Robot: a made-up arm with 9 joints. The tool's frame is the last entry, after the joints. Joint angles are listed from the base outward.
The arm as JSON. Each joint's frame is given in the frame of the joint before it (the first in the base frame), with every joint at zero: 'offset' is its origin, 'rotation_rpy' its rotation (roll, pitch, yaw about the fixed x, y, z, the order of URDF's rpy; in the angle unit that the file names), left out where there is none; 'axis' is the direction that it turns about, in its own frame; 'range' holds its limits. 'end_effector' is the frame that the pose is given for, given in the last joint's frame.
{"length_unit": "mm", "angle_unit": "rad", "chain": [
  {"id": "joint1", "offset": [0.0, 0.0, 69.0], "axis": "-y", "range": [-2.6, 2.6]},
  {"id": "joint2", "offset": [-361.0, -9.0, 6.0], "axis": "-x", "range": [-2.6, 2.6]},
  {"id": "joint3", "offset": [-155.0, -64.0, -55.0], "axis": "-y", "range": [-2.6, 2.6]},
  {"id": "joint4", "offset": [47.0, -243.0, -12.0], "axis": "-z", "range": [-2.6, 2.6]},
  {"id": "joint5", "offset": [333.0, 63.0, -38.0], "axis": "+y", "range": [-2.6, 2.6]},
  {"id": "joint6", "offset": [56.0, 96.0, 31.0], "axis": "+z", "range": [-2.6, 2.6]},
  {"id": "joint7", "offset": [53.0, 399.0, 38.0], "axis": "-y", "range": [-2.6, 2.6]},
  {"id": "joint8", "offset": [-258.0, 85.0, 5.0], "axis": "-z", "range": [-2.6, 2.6]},
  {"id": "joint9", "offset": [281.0, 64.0, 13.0], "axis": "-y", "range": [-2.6, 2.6]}
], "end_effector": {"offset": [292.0, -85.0, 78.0]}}
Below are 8 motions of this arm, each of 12 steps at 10 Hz.
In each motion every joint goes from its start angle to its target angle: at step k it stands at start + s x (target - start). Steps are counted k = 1, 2, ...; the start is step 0. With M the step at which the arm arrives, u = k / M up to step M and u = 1 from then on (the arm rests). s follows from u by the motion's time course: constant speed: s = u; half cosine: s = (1 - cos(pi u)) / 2; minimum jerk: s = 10 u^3 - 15 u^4 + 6 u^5.
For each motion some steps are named. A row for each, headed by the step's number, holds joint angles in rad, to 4 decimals.
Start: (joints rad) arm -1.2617 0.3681 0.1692 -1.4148 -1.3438 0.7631 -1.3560 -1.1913 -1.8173
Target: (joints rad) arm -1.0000 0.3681 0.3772 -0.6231 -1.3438 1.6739 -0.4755 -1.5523 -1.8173
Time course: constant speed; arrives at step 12
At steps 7, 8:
7: -1.1090 0.3681 0.2905 -0.9530 -1.3438 1.2944 -0.8424 -1.4019 -1.8173
8: -1.0872 0.3681 0.3079 -0.8870 -1.3438 1.3703 -0.7690 -1.4320 -1.8173

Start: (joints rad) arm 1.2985 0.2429 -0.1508 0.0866 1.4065 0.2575 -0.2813 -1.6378 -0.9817
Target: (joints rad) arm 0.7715 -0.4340 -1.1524 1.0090 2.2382 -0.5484 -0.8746 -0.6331 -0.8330
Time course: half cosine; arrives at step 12
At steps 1, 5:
1: 1.2895 0.2314 -0.1679 0.1023 1.4207 0.2438 -0.2914 -1.6207 -0.9792
5: 1.1032 -0.0080 -0.5220 0.4284 1.7147 -0.0412 -0.5012 -1.2655 -0.9266

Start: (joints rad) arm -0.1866 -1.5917 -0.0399 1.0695 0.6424 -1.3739 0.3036 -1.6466 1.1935
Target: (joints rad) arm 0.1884 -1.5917 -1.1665 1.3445 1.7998 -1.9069 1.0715 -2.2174 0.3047
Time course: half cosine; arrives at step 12
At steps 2, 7, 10, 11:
2: -0.1615 -1.5917 -0.1154 1.0879 0.7199 -1.4096 0.3550 -1.6848 1.1340
7: 0.0494 -1.5917 -0.7490 1.2426 1.3709 -1.7094 0.7869 -2.0059 0.6341
10: 0.1633 -1.5917 -1.0910 1.3261 1.7223 -1.8712 1.0201 -2.1792 0.3642
11: 0.1820 -1.5917 -1.1473 1.3398 1.7801 -1.8978 1.0584 -2.2077 0.3198

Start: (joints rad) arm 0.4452 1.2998 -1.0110 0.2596 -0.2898 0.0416 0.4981 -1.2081 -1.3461
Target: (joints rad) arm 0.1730 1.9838 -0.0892 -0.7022 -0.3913 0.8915 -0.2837 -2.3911 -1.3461
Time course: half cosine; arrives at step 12
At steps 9, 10, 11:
9: 0.2129 1.8836 -0.2242 -0.5613 -0.3764 0.7670 -0.1692 -2.2179 -1.3461
10: 0.1912 1.9380 -0.1509 -0.6378 -0.3845 0.8346 -0.2313 -2.3119 -1.3461
11: 0.1776 1.9721 -0.1049 -0.6858 -0.3896 0.8770 -0.2704 -2.3709 -1.3461

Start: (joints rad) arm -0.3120 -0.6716 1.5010 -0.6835 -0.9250 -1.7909 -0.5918 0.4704 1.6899
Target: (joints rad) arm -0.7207 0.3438 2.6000 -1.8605 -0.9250 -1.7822 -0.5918 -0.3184 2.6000
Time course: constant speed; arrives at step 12
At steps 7, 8, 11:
7: -0.5504 -0.0793 2.1421 -1.3701 -0.9250 -1.7858 -0.5918 0.0103 2.2208
8: -0.5845 0.0053 2.2337 -1.4682 -0.9250 -1.7851 -0.5918 -0.0555 2.2966
11: -0.6866 0.2592 2.5084 -1.7624 -0.9250 -1.7829 -0.5918 -0.2527 2.5242

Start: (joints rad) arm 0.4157 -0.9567 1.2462 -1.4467 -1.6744 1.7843 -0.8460 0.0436 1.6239
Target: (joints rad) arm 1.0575 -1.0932 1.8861 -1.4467 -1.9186 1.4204 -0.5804 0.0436 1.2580
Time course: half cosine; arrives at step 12
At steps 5, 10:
5: 0.6535 -1.0073 1.4833 -1.4467 -1.7649 1.6494 -0.7476 0.0436 1.4883
10: 1.0145 -1.0841 1.8432 -1.4467 -1.9022 1.4448 -0.5982 0.0436 1.2825

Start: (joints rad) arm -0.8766 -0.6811 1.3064 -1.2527 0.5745 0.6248 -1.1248 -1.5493 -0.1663
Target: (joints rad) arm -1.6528 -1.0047 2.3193 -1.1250 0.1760 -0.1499 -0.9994 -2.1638 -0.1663
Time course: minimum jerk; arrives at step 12
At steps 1, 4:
1: -0.8805 -0.6827 1.3116 -1.2521 0.5725 0.6209 -1.1242 -1.5524 -0.1663
4: -1.0395 -0.7490 1.5190 -1.2259 0.4909 0.4622 -1.0985 -1.6783 -0.1663

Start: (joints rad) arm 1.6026 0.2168 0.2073 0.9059 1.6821 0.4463 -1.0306 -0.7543 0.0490
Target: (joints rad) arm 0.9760 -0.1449 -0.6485 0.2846 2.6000 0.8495 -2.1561 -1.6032 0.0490
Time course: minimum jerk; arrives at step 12
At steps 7, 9, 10, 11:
7: 1.1932 -0.0195 -0.3519 0.5000 2.2818 0.7097 -1.7660 -1.3090 0.0490
9: 1.0409 -0.1075 -0.5599 0.3489 2.5050 0.8078 -2.0396 -1.5153 0.0490
10: 0.9982 -0.1321 -0.6181 0.3067 2.5674 0.8352 -2.1162 -1.5731 0.0490
11: 0.9792 -0.1431 -0.6441 0.2878 2.5953 0.8474 -2.1504 -1.5989 0.0490

